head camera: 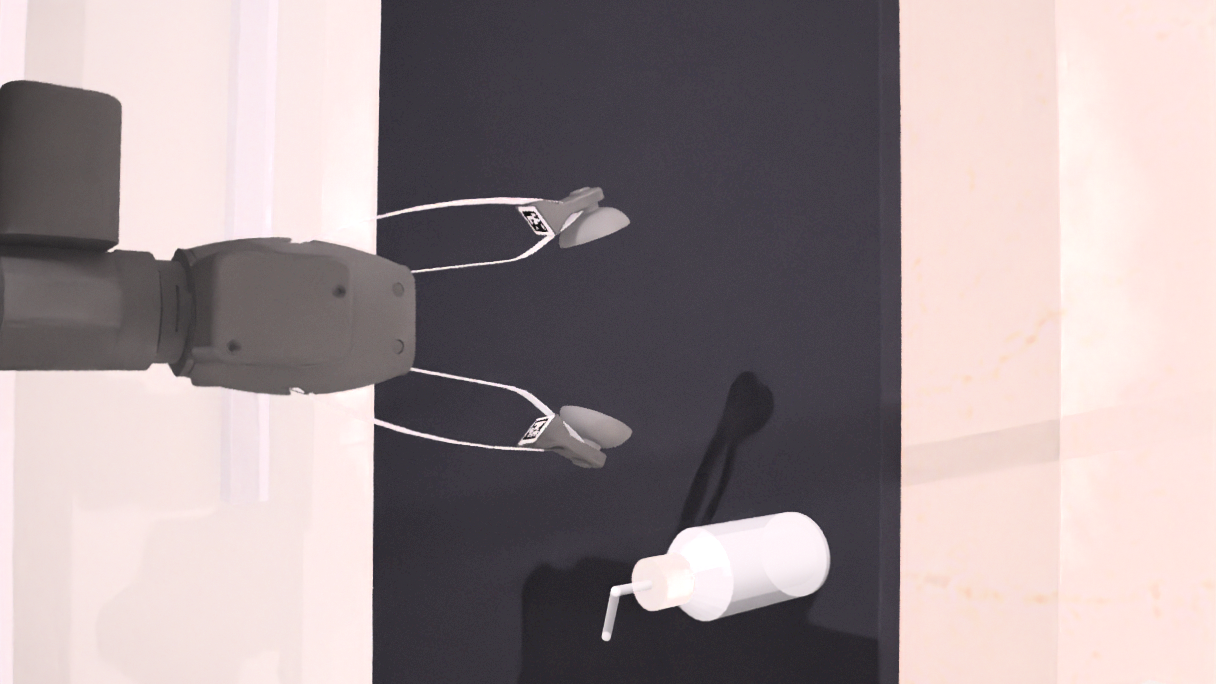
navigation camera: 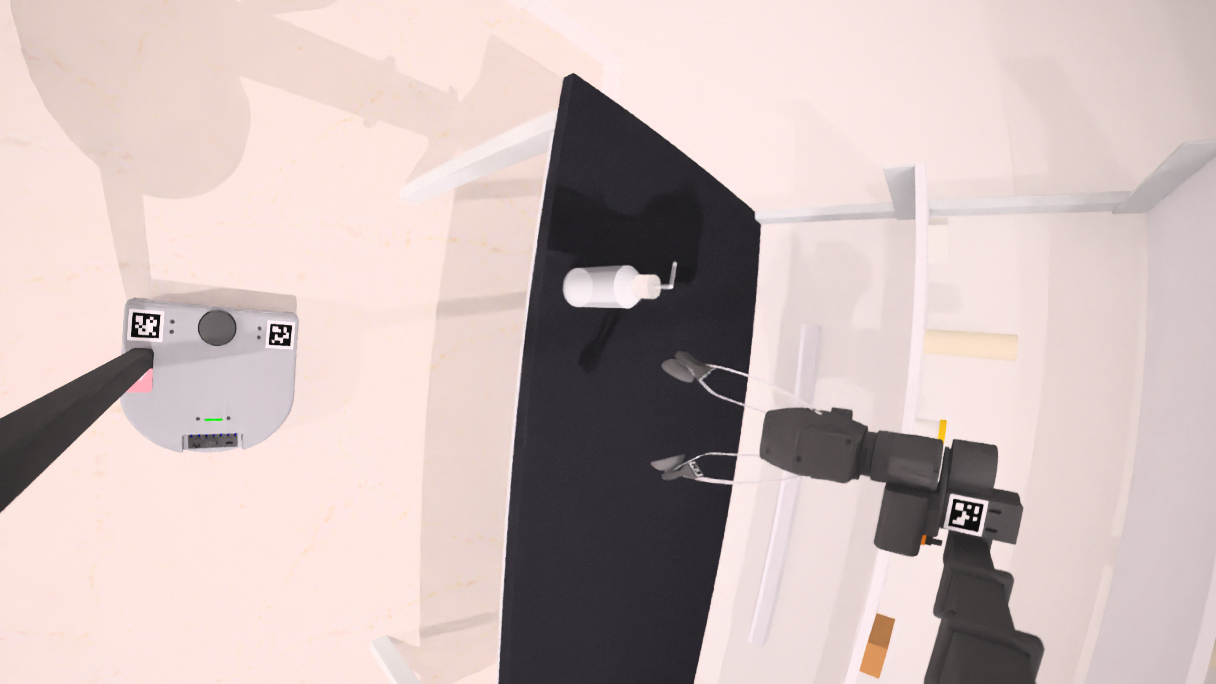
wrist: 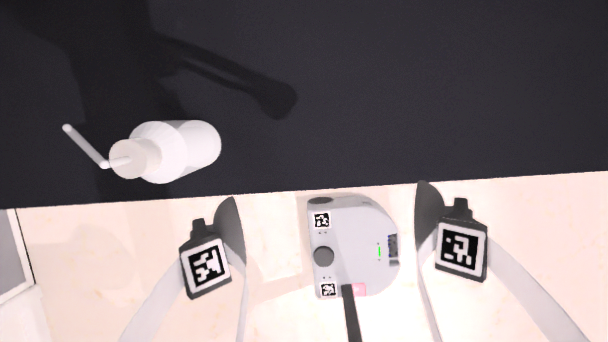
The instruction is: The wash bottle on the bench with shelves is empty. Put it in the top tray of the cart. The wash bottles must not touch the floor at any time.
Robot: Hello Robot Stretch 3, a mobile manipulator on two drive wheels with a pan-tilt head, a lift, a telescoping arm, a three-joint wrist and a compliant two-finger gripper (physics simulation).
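Pixels of known places: gripper, fingertip midpoint: [head camera: 621, 328] [navigation camera: 659, 413]; robot's base at its link origin: [navigation camera: 217, 326].
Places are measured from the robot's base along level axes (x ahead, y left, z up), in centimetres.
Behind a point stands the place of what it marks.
The wash bottle [head camera: 756, 561] @(x 12.5, y -43.2, z 83.9 cm) [navigation camera: 603, 286] @(x 13.0, y -43.1, z 84.4 cm) [wrist: 192, 147], whitish and translucent with a pale cap and bent spout, stands upright on the black bench top [head camera: 646, 102] @(x -23.3, y -61.5, z 76.3 cm) [navigation camera: 612, 527] @(x -29.2, y -60.8, z 76.2 cm) [wrist: 425, 90]. My gripper [head camera: 602, 326] @(x -2.1, y -42.0, z 96.2 cm) [navigation camera: 671, 416] @(x -2.1, y -42.0, z 96.2 cm) [wrist: 326, 213] @(x -2.1, y -42.0, z 96.2 cm) is open and empty over the bench. In the head camera view the bottle is below and to the right of the lower finger, apart from it. In the wrist view it is up and left of the left finger. The cart does not show.
In the navigation view, a white shelf edge [navigation camera: 914, 323] @(x 14.1, y -84.7, z 120.5 cm) runs behind the bench, with a beige cylinder [navigation camera: 971, 344] @(x 12.1, y -99.8, z 131.2 cm) and an orange block [navigation camera: 876, 646] @(x -49.0, y -89.0, z 123.8 cm) beyond it. My wheeled base [navigation camera: 212, 374] @(x -9.4, y 0.4, z 16.0 cm) [wrist: 352, 245] stands on the floor on the bench's other side.
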